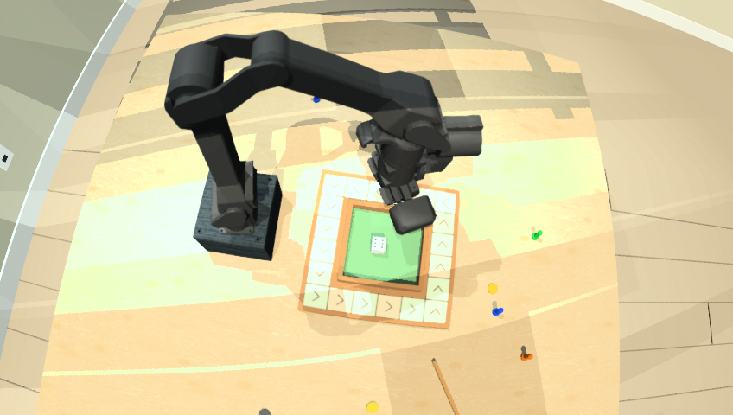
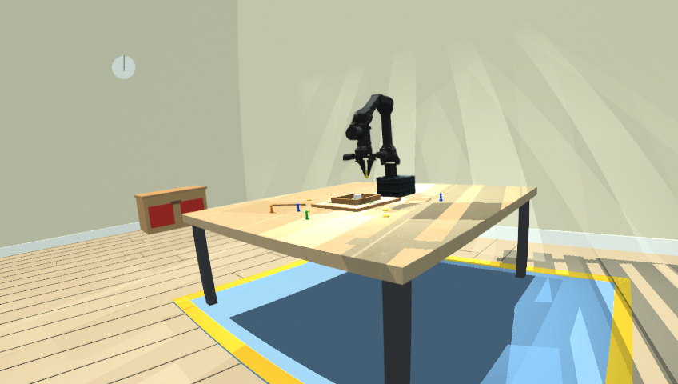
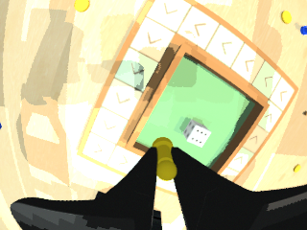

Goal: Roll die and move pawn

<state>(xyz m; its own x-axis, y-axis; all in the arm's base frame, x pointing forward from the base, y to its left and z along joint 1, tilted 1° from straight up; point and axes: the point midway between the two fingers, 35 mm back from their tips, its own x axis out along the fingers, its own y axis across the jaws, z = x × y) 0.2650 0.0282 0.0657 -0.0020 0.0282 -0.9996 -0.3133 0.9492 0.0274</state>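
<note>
My gripper tip is now 10 mm past the white die, 60 mm to the left of it and 100 mm above it. From my gripper tip the other things lie so: green dice tray (60 mm to the right, 120 mm below); green pawn (340 mm ahead, 50 mm to the right, 110 mm below); yellow pawn (10 mm above).
</note>
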